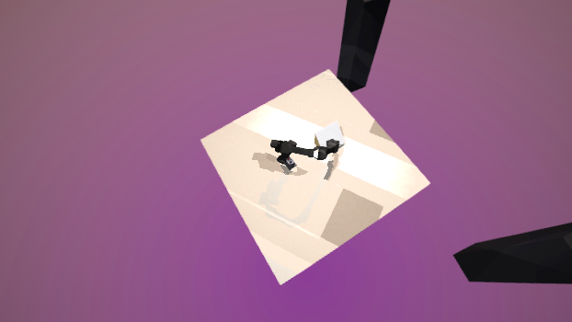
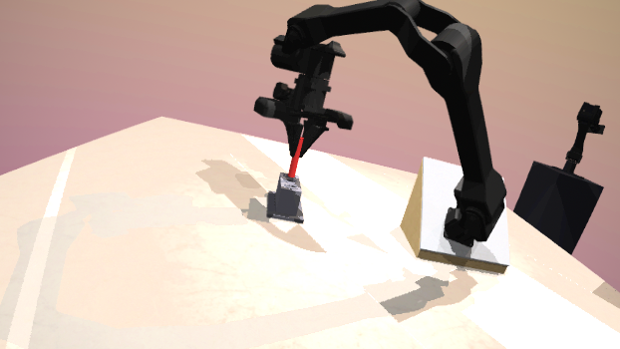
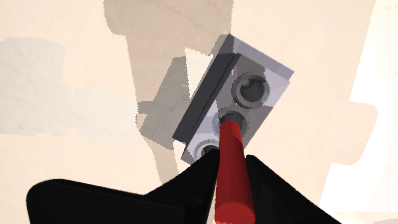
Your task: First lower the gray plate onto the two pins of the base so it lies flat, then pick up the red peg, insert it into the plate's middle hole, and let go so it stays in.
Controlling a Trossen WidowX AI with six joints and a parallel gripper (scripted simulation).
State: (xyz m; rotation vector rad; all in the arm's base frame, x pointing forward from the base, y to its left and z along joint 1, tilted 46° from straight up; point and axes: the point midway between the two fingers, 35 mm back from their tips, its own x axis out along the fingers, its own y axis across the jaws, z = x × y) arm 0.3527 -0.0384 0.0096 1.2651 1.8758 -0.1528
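Right now the gray plate is 6 cm below my gripper tip. From my gripper tip the other things lie so: red peg (right at my gripper tip).
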